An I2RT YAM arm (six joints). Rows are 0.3 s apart.
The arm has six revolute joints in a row. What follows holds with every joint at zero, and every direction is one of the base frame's.
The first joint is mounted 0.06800 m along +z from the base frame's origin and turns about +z.
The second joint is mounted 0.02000 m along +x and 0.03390 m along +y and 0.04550 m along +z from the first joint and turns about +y.
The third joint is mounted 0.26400 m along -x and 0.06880 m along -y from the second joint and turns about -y.
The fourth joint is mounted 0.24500 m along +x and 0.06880 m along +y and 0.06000 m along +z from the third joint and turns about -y.
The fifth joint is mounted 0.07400 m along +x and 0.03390 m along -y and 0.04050 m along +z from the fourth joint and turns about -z.
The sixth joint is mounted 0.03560 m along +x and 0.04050 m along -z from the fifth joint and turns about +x.
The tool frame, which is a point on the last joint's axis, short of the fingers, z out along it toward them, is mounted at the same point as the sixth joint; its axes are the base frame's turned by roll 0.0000, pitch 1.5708 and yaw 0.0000 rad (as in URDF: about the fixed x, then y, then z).
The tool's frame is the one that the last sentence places.
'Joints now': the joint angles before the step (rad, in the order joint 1, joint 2, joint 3, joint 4, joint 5, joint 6). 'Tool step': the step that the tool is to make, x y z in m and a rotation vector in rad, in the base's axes. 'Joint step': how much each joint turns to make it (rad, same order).
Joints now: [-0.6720, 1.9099, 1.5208, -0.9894, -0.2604, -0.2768]
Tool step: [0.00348, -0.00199, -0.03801, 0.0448, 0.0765, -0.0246]
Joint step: [0.0031, 0.0767, -0.0412, 0.0367, 0.0165, 0.0263]
